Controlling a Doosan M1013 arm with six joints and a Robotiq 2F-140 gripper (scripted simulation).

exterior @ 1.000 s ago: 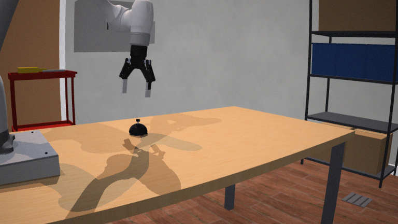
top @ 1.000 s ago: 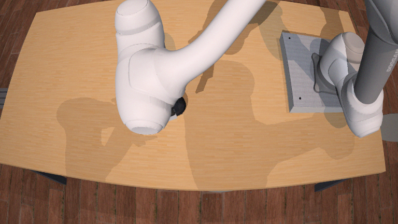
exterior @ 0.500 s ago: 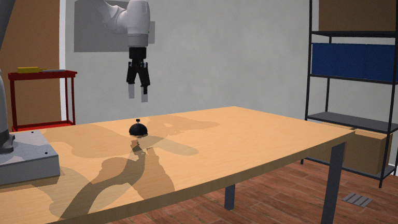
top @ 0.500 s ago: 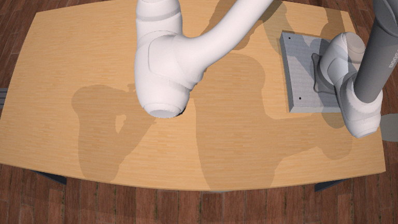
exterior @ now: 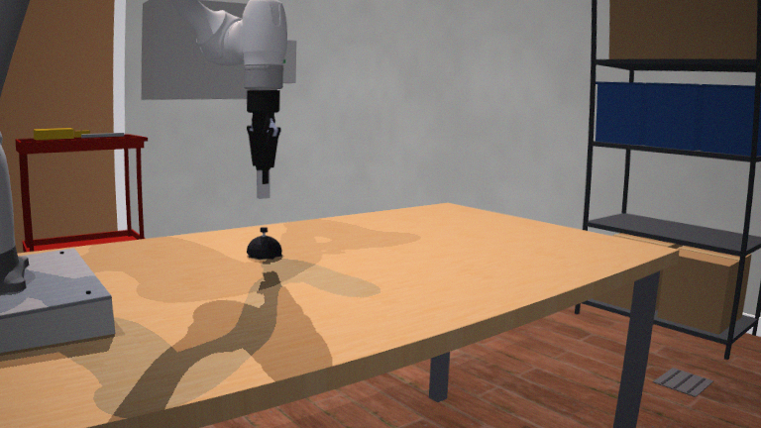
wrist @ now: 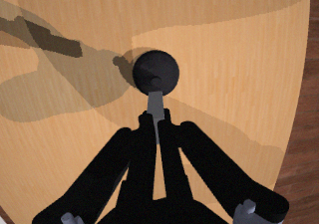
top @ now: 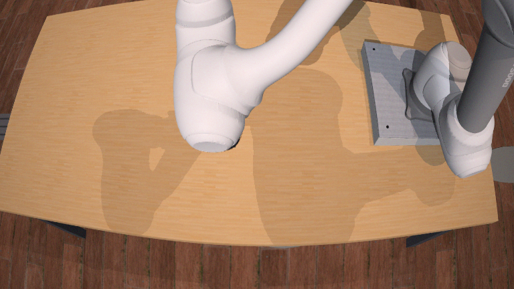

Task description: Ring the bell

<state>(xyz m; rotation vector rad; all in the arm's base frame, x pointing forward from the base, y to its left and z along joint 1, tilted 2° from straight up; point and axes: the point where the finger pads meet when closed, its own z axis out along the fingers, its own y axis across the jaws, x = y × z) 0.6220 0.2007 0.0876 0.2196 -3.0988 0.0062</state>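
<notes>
Right now the bell button is 11 cm below my hand. Also, from my hand: bell 13 cm below.
</notes>
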